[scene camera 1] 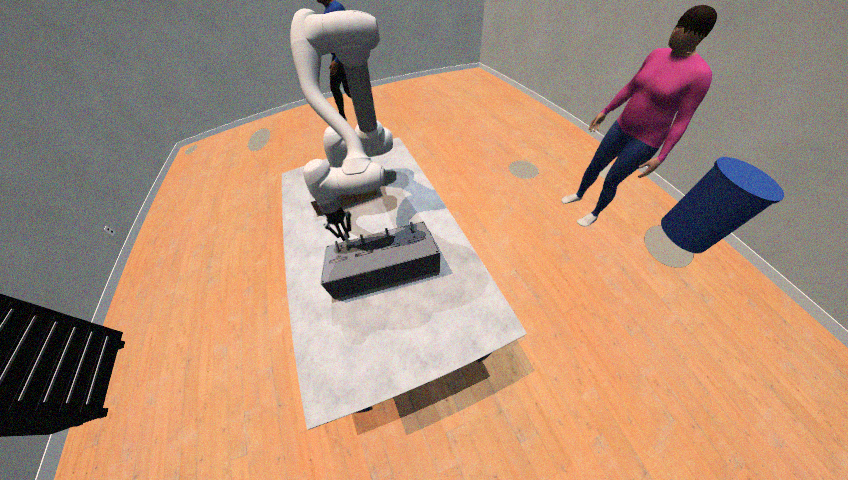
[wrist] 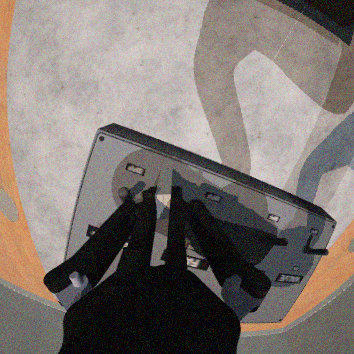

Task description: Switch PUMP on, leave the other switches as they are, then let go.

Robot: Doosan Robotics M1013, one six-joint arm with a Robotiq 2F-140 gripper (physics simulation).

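Frame: origin at the arm's base, x left, y back, z up, level; centimetres.
Where they show: gripper, fingertip midpoint: [scene camera 1: 348, 243] [wrist: 166, 178].
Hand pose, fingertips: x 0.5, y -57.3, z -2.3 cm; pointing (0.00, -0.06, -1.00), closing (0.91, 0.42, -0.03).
Note:
Things, the pixels of their centre, and the offset from my fingertips. "*": a spot on its surface instead. Level surfaces: height alone.
- grey switch box, body centre: [wrist: 213, 244] [scene camera 1: 379, 256] dx +13.9, dy -10.2, dz -1.5 cm
- leftmost lever, surface spot: [wrist: 134, 191] * dx -3.5, dy -3.3, dz +0.9 cm
- rightmost, body centre: [wrist: 316, 251] [scene camera 1: 412, 226] dx +31.5, dy -0.9, dz +3.4 cm
- third lever, body centre: [wrist: 274, 241] dx +19.5, dy -1.5, dz +3.4 cm
- pale table, surface height: dz -7.4 cm
A grey switch box [scene camera 1: 380, 267] [wrist: 100, 165] stands on the table, with a row of upright levers. The leftmost lever [scene camera 1: 336, 246] [wrist: 134, 191] is right beside my fingertips; whether they touch cannot be told. Further levers in the scene view are the second [scene camera 1: 361, 239], the third [scene camera 1: 386, 232] and the rightmost [scene camera 1: 411, 227]. In the wrist view the third lever [wrist: 276, 240] and the rightmost lever [wrist: 316, 251] show, while my fingers hide the second. The labels are too blurred to tell which switch is PUMP. My gripper [scene camera 1: 342, 237] [wrist: 166, 178] is shut and empty, low over the box's left part.
The pale table [scene camera 1: 380, 356] [wrist: 100, 65] carries the box and the white arm [scene camera 1: 351, 181]. A person in pink [scene camera 1: 666, 89] and a blue barrel [scene camera 1: 717, 208] stand on the right. Another person in blue stands behind the arm. A black slatted object [scene camera 1: 47, 392] is at the left.

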